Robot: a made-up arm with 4 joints.
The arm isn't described. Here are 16 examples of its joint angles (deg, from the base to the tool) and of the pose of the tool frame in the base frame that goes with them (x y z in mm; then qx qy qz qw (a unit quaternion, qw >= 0)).
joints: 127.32 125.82 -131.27 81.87
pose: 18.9 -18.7 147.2 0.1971 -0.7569 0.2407 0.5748
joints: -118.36 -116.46 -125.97 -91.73
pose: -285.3 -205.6 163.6 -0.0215 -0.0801 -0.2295 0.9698
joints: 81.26 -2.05 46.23 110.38
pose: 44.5 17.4 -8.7 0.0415 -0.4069 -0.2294 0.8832
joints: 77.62 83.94 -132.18 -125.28
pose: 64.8 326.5 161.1 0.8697 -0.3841 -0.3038 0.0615
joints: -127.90 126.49 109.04 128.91
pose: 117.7 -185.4 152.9 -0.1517 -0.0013 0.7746 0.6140
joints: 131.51 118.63 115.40 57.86
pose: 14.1 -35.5 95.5 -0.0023 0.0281 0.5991 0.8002
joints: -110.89 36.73 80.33 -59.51
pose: -272.2 -161.6 178.5 -0.0311 0.3701 -0.4025 0.8367
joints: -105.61 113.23 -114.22 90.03
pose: -17.7 21.5 145.0 0.9070 -0.1241 0.3986 0.0547
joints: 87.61 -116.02 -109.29 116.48
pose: -55.8 41.6 167.4 0.0122 -0.0574 -0.2489 0.9668
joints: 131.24 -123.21 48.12 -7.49
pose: -169.7 -34.1 326.9 -0.4700 -0.8794 0.0707 0.0266
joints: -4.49 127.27 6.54 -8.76
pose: 106.4 203.8 16.4 0.8634 -0.1003 0.0184 0.4941
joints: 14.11 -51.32 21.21 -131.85
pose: 354.4 -61.8 134.5 -0.3058 0.5063 0.7710 0.2360
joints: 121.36 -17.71 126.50 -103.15
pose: -124.1 309.7 213.5 0.9396 0.1506 -0.2844 0.1164
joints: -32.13 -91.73 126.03 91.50
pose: -60.2 -70.0 296.8 0.8220 0.4686 -0.2852 0.1528
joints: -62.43 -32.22 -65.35 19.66
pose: -166.3 -102.0 7.9 0.2655 -0.1040 -0.6294 0.7229
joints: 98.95 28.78 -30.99 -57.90
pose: 41.4 253.1 -102.5 0.4666 0.1747 0.8494 0.1740
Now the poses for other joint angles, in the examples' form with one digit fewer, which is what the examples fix.
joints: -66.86 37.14 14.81 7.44
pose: -139 -107 -32 0.168 -0.096 -0.592 0.782
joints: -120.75 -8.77 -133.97 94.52
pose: -55 43 201 -0.865 0.201 0.439 0.139
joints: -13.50 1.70 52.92 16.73
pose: -30 -212 198 -0.432 -0.012 -0.235 0.871
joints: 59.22 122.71 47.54 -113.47
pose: 85 338 103 0.543 -0.278 0.791 0.051
